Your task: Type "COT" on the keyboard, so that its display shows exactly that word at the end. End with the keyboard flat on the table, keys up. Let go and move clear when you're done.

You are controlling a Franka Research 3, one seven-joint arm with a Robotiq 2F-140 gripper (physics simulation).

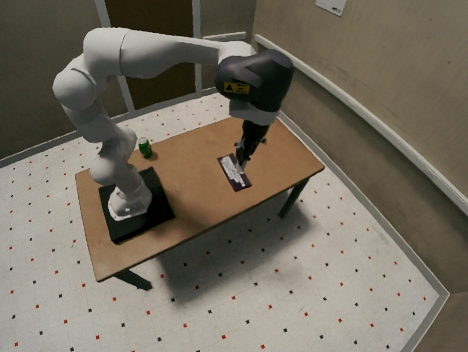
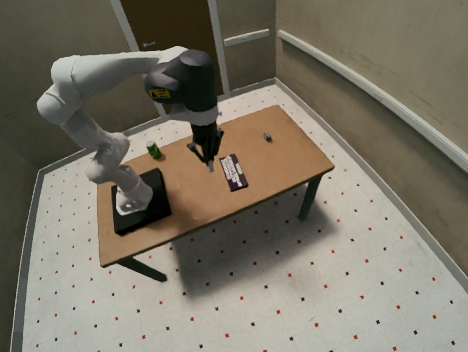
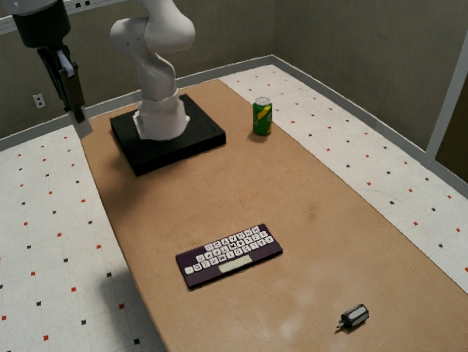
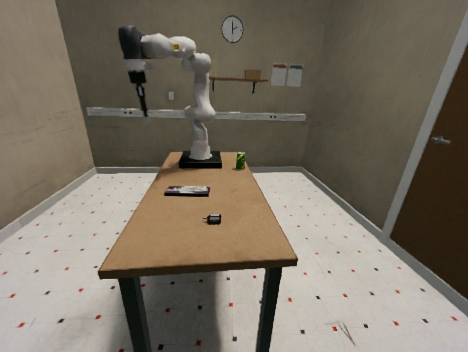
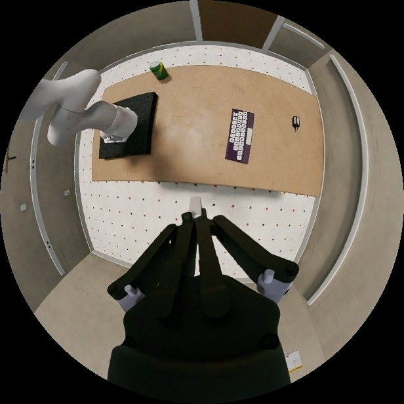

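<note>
A dark purple keyboard lies flat on the table, its white keys up. A pale greenish bar runs along one long side, beside the longest key row; no letters can be read on it. My gripper is shut, its light grey tips together with nothing seen held. It hangs high, beyond the table's long edge nearest the keyboard, well apart from the keyboard.
A green can stands near the opposite long edge, by the black base plate. A small dark and grey object with a thin tip lies beyond the keyboard, away from the arm base.
</note>
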